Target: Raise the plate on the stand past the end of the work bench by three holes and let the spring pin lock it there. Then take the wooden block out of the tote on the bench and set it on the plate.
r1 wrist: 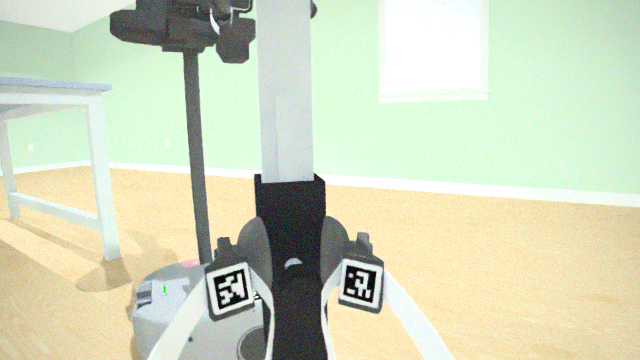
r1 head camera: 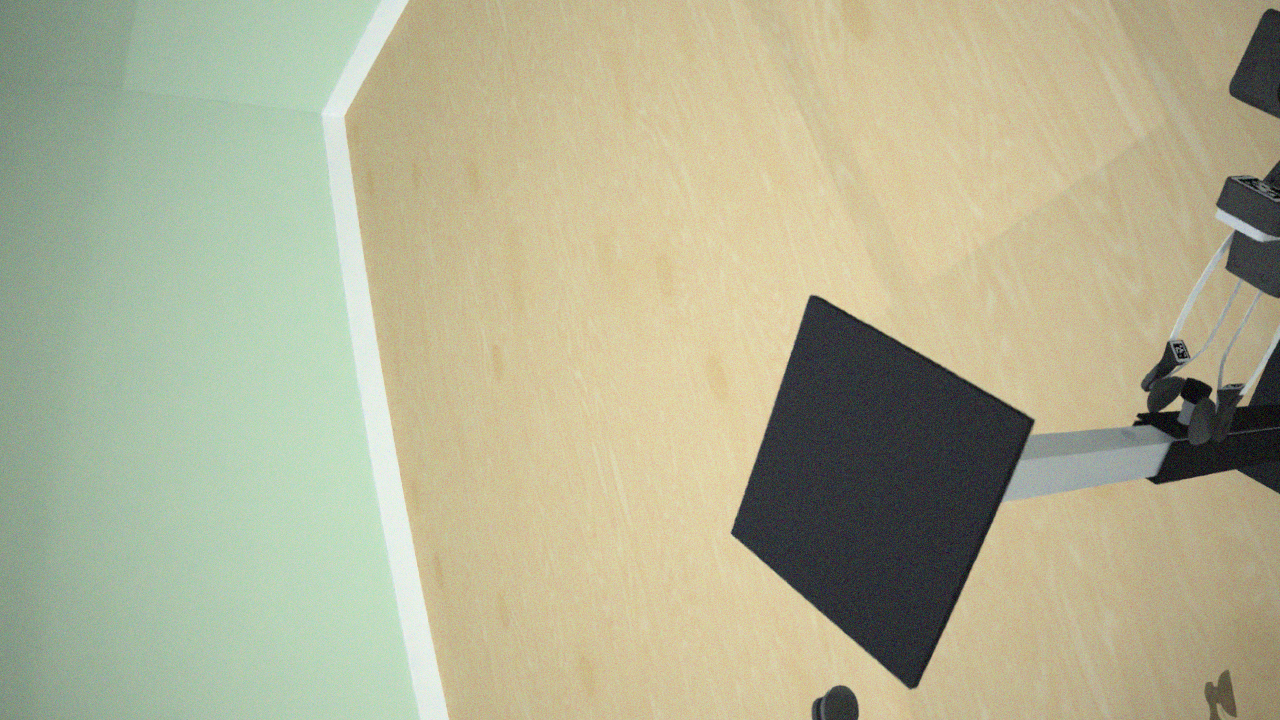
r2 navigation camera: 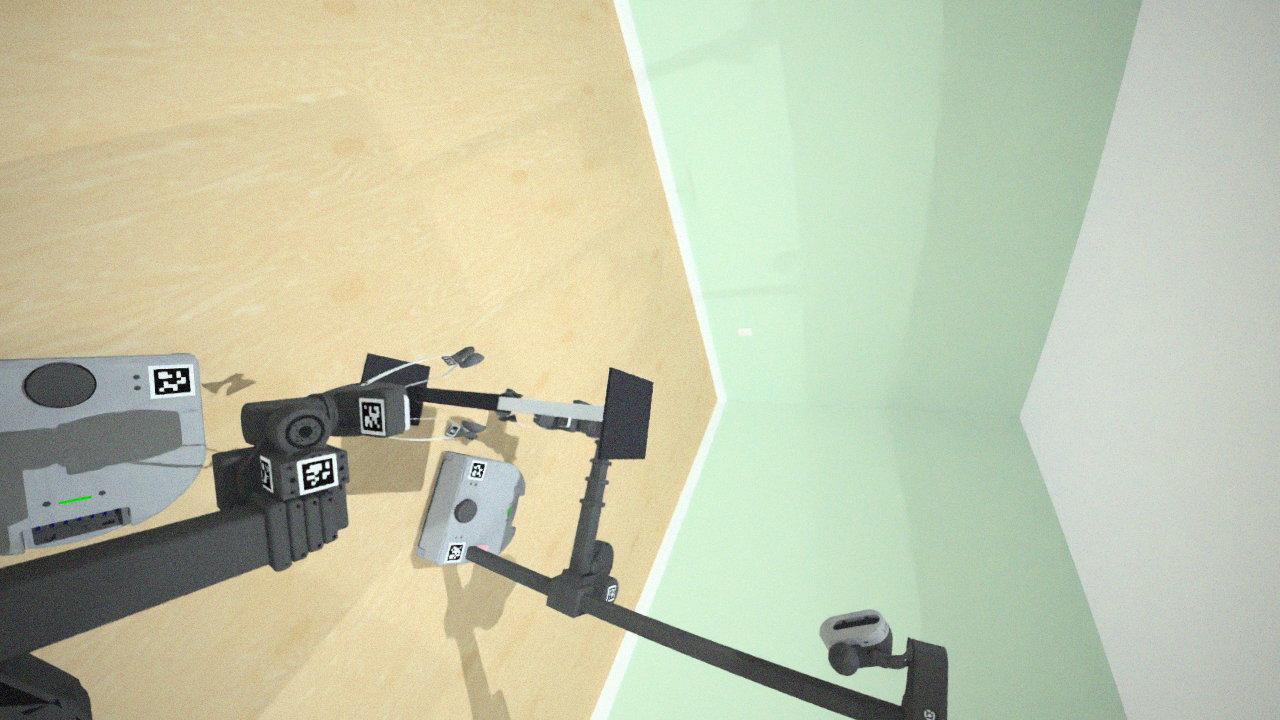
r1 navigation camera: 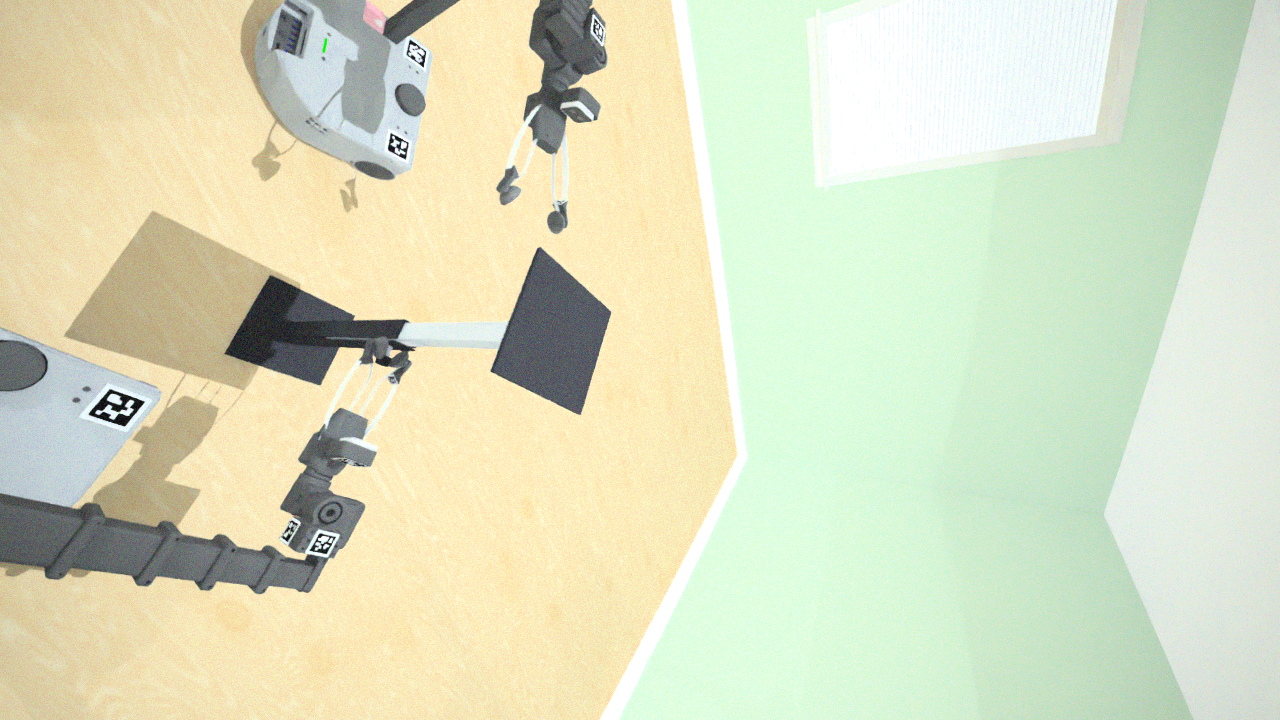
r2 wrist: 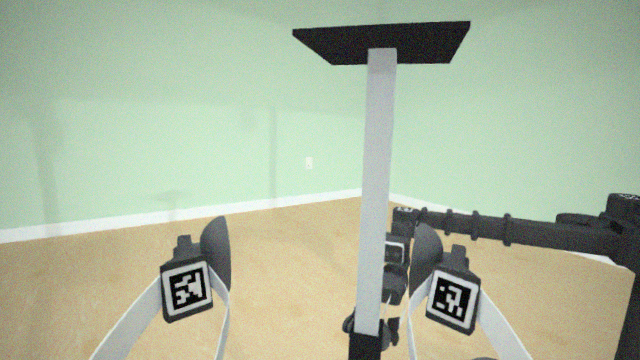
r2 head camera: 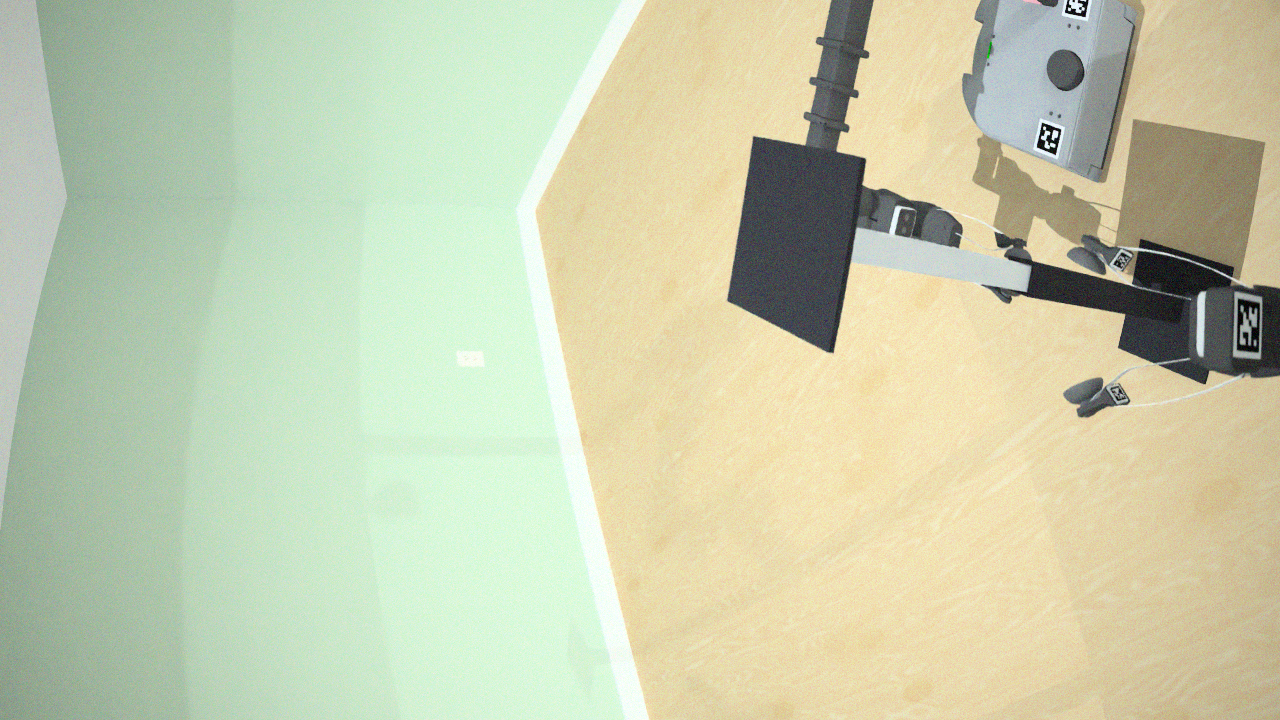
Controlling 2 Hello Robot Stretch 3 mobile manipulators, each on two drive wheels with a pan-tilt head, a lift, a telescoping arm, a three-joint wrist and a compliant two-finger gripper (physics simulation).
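The black plate [r1 head camera: 881,492] [r1 navigation camera: 554,335] [r2 head camera: 796,241] [r2 navigation camera: 626,413] [r2 wrist: 400,42] tops the stand's light grey post [r1 head camera: 1087,461] [r1 navigation camera: 452,334] [r1 wrist: 285,100] [r2 wrist: 377,190], which stands in a black sleeve [r1 navigation camera: 344,333] [r1 wrist: 290,215] [r2 head camera: 1092,291]. My r1 gripper [r1 head camera: 1186,411] [r1 navigation camera: 386,353] [r1 wrist: 296,255] is shut on the spring pin's dark knob [r1 head camera: 1195,390] [r1 wrist: 297,287] at the sleeve's top. My r2 gripper [r1 navigation camera: 532,207] [r2 head camera: 1085,325] [r2 wrist: 320,265] is open and apart from the post. In its wrist view the post lies farther off, nearer the right finger. The tote and wooden block do not show.
The work bench [r1 wrist: 55,84] shows at the left in the r1 wrist view. The stand's foot plate [r1 navigation camera: 308,362] [r2 head camera: 1154,344] is on the floor. r2's base [r1 navigation camera: 340,89] and r1's base [r2 head camera: 1029,53] [r2 navigation camera: 492,501] stand near it. Walls stand beyond the stand.
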